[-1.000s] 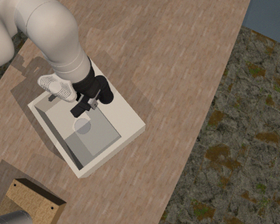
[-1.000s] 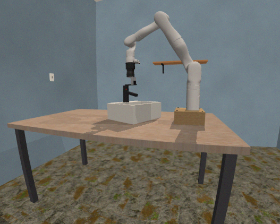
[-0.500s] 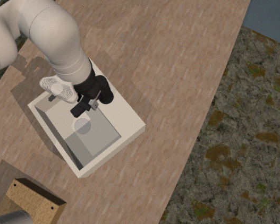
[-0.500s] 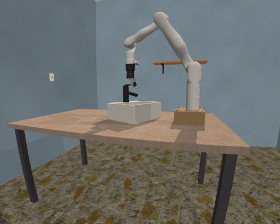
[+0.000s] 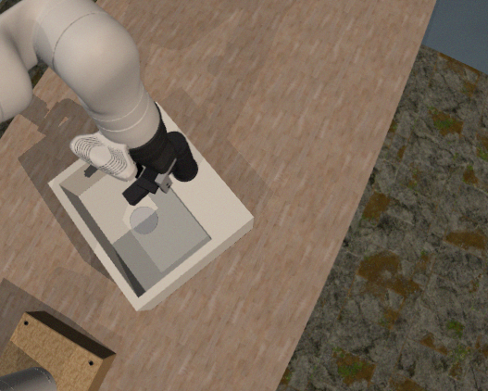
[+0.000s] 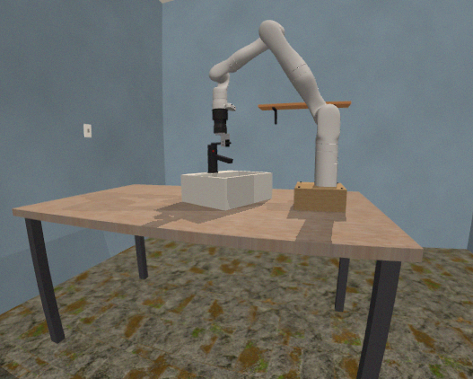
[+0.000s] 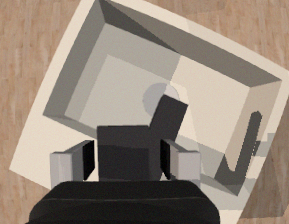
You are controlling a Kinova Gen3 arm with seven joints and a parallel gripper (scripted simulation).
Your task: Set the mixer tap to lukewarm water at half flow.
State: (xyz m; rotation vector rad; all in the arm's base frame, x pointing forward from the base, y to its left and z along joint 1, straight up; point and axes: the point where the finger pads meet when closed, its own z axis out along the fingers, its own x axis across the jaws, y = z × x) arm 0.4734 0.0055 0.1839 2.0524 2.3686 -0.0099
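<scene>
Now: hand 2 cm short of the lever. The rest, counted from my hand: white sink basin 23 cm below, 4 cm to the left, 4 cm behind; then black mixer tap 5 cm below, 5 cm ahead, 1 cm to the left.
</scene>
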